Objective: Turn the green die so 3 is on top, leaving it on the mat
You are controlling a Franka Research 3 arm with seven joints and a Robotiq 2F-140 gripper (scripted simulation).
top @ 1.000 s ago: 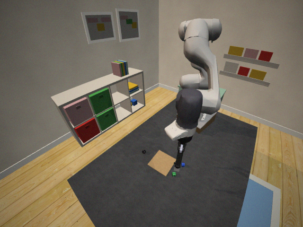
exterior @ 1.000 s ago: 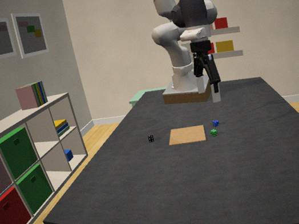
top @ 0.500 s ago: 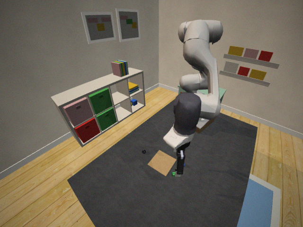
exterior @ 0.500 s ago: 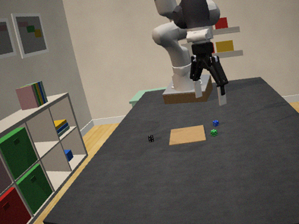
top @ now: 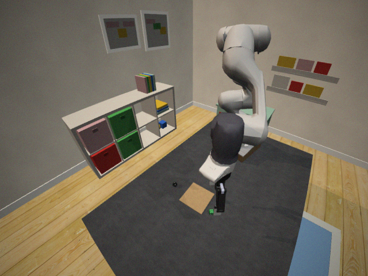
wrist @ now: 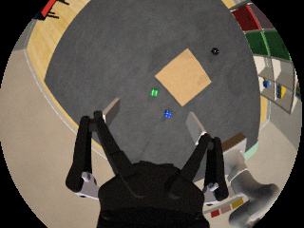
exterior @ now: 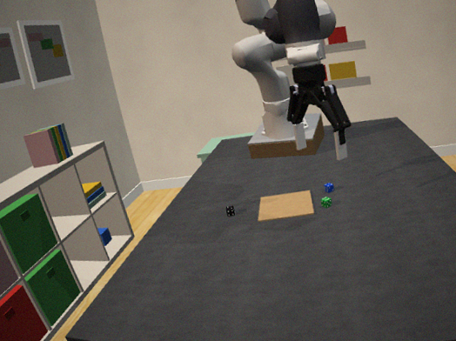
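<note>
Right now the green die is 140 mm below my hand. Also, from my hand: blue die: 90 mm behind, 10 mm to the left, 140 mm below; tan mat: 20 mm behind, 110 mm to the right, 150 mm below; black die: 10 mm ahead, 250 mm to the right, 140 mm below.
</note>
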